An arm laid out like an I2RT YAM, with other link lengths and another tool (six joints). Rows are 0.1 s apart.
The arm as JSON. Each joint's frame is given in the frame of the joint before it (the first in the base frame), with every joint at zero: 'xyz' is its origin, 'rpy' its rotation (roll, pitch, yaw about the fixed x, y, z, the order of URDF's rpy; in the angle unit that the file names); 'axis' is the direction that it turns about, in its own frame. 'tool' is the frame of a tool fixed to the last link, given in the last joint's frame.
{
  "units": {
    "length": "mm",
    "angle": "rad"
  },
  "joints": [
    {
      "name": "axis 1",
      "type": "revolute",
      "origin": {
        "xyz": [
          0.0,
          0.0,
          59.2
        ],
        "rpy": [
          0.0,
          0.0,
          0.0
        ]
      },
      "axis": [
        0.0,
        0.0,
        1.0
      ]
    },
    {
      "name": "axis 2",
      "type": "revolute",
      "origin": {
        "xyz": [
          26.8,
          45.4,
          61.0
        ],
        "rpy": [
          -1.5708,
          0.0,
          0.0
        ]
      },
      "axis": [
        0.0,
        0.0,
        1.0
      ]
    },
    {
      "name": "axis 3",
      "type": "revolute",
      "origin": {
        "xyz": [
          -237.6,
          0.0,
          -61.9
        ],
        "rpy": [
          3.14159,
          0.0,
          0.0
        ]
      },
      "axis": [
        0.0,
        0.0,
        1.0
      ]
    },
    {
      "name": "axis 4",
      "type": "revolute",
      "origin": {
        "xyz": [
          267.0,
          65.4,
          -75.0
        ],
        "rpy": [
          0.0,
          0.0,
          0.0
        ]
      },
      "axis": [
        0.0,
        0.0,
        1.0
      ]
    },
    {
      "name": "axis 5",
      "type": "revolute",
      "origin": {
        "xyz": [
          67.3,
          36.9,
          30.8
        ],
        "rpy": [
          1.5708,
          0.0,
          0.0
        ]
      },
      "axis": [
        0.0,
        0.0,
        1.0
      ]
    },
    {
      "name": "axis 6",
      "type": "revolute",
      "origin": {
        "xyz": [
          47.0,
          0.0,
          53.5
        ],
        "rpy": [
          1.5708,
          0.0,
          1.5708
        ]
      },
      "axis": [
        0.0,
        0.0,
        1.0
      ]
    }
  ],
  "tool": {
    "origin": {
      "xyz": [
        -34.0,
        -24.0,
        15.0
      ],
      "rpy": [
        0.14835,
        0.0,
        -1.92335
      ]
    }
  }
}
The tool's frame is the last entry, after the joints.
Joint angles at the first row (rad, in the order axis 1, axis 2, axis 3, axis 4, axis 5, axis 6):
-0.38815, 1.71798, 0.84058, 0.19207, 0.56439, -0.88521
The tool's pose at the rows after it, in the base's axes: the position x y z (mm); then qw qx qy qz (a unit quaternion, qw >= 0):
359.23 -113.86 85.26 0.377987 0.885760 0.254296 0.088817
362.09 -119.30 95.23 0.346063 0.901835 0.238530 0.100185
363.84 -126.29 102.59 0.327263 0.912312 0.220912 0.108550
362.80 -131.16 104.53 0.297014 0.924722 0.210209 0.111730
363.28 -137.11 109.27 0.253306 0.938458 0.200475 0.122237
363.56 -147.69 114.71 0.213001 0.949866 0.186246 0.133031
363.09 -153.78 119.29 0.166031 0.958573 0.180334 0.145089
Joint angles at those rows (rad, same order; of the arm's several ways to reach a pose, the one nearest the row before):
-0.39236, 1.71911, 0.87682, 0.10242, 0.51975, -0.83563
-0.41410, 1.71912, 0.92946, 0.00172, 0.46711, -0.77307
-0.43584, 1.72177, 0.96607, -0.05666, 0.43431, -0.72919
-0.45796, 1.73246, 0.99582, -0.12302, 0.38662, -0.69066
-0.48658, 1.75003, 1.04317, -0.20696, 0.30613, -0.64947
-0.52472, 1.77292, 1.09505, -0.28020, 0.22679, -0.61742
-0.55485, 1.79504, 1.14118, -0.35420, 0.13524, -0.59605

